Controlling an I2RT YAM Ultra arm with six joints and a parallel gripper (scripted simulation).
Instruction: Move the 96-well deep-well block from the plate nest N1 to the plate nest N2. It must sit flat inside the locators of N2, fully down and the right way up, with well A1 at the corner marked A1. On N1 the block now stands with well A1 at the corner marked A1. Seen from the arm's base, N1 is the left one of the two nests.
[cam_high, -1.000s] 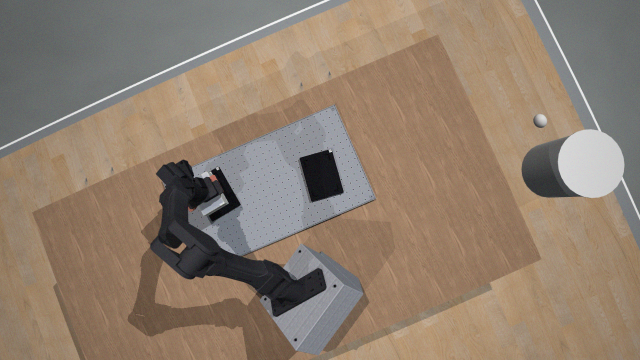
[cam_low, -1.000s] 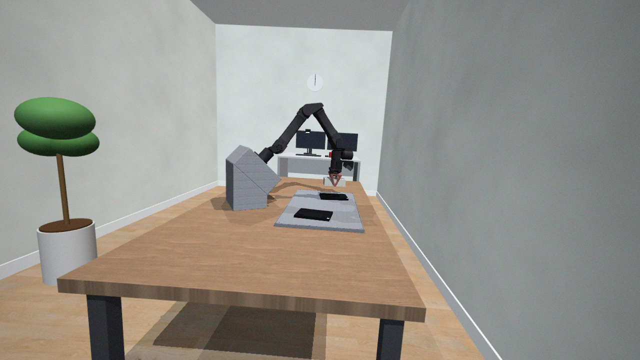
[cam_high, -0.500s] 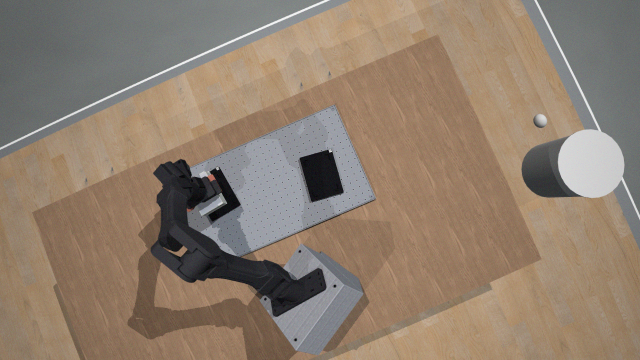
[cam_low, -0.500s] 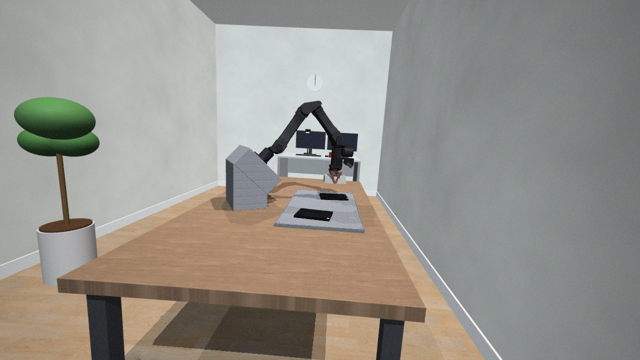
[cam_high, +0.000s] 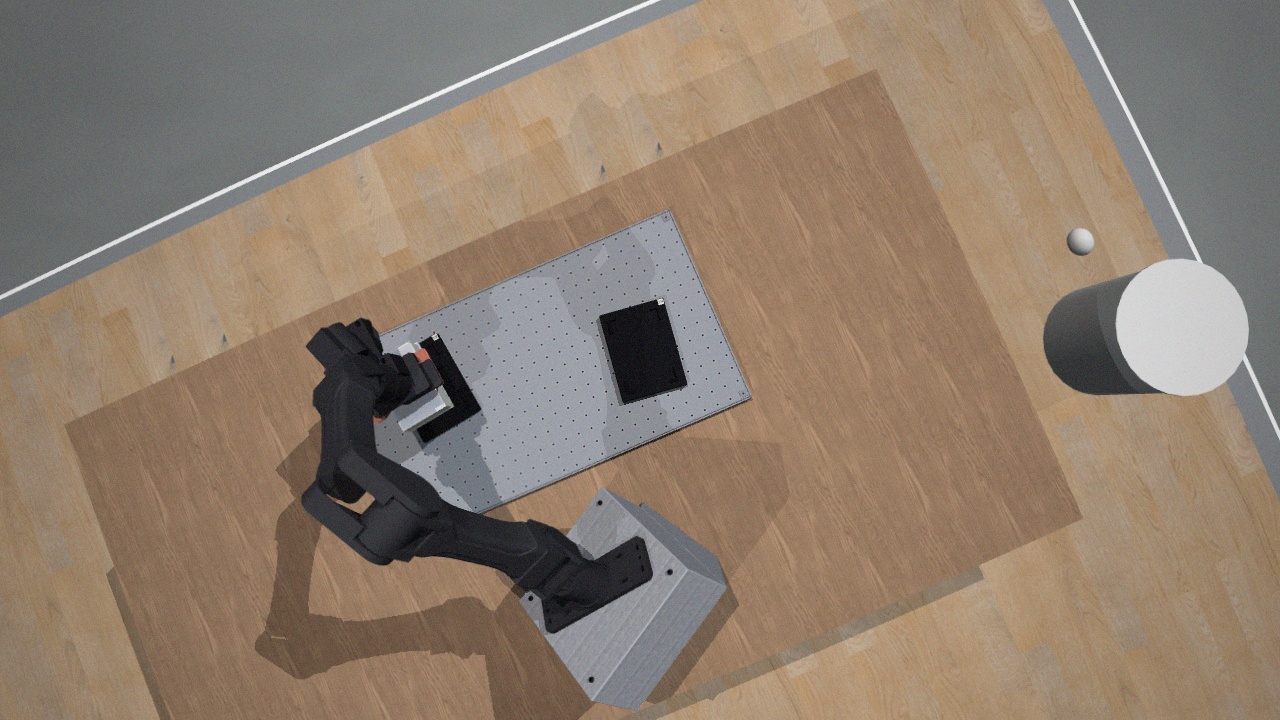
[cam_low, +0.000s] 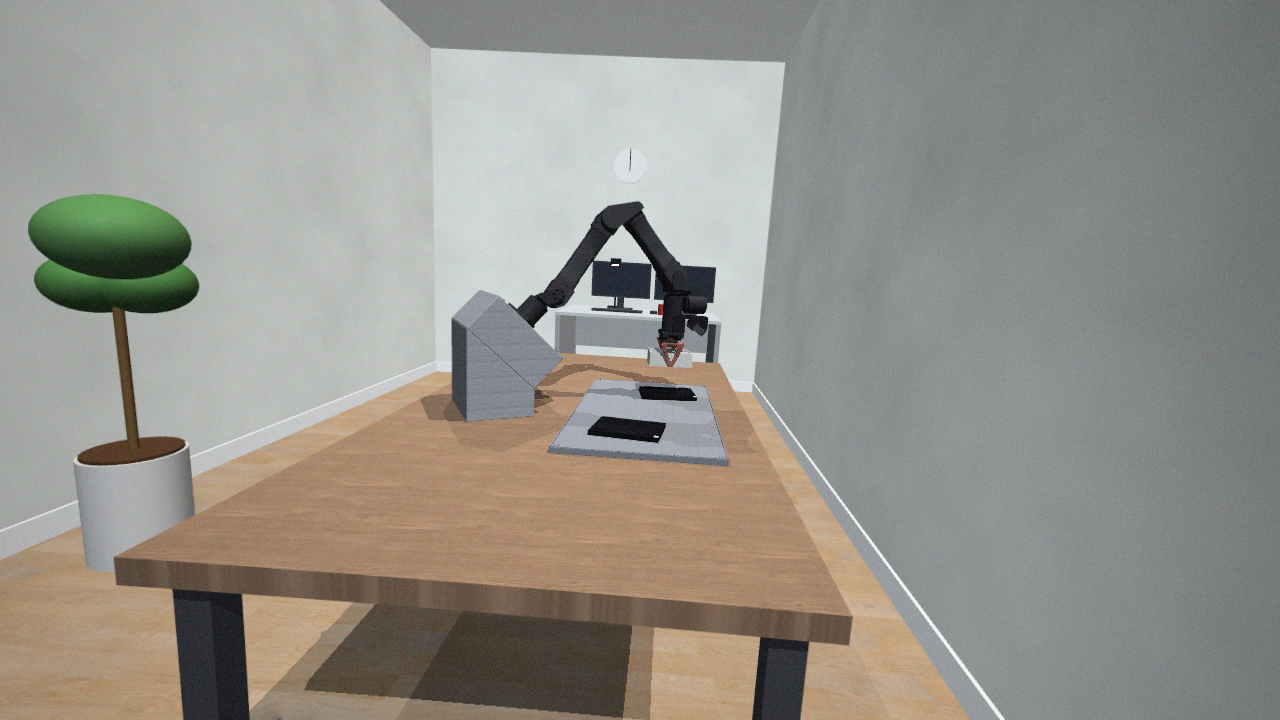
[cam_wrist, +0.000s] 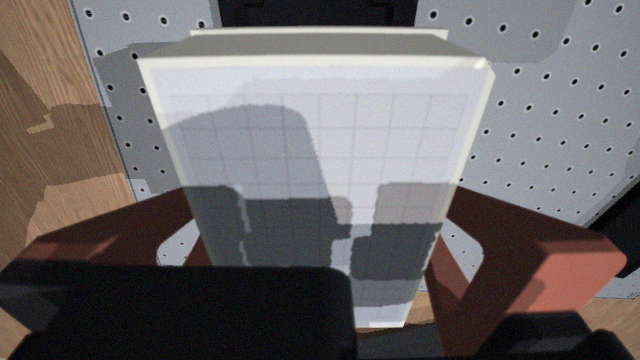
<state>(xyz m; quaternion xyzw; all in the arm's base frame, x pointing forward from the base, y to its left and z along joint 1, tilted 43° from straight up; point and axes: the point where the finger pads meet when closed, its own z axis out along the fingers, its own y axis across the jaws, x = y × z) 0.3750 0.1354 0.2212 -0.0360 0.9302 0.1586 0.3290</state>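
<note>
The white deep-well block is 1 cm above my hand.
</note>
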